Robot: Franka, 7 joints.
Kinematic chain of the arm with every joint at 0, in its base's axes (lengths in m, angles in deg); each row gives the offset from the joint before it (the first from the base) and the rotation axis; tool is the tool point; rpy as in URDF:
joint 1: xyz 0 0 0.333 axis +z
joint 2: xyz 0 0 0 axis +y
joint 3: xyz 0 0 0.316 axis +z
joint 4: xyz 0.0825 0 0 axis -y
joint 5: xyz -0.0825 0 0.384 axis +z
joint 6: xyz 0 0 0 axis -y
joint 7: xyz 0.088 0 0 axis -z
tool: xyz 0 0 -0.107 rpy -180 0 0
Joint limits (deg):
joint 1: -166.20..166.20
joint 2: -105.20..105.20
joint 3: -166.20..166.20
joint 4: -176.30..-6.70
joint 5: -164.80..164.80
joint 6: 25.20..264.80
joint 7: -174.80..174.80
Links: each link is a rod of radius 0.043 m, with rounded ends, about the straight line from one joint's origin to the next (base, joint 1, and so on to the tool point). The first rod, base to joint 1, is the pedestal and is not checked.
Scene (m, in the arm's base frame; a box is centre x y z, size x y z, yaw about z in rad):
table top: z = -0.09
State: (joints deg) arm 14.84 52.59 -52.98 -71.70 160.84 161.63 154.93
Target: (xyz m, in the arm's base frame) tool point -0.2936 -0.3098 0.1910
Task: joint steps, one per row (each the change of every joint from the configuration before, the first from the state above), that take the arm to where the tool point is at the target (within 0.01 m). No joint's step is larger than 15 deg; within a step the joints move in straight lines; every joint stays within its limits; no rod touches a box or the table.
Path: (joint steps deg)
1: -12.05 4.03 -3.18 -12.63 0.11 2.07 0.00
2: -12.05 4.02 -3.19 -12.64 0.12 2.07 0.00
3: -12.05 4.03 -3.18 -12.63 0.11 2.08 0.00
4: -12.05 4.02 -3.19 -12.64 0.11 2.07 0.00
5: -12.05 4.03 -3.18 -12.63 0.12 2.07 0.00

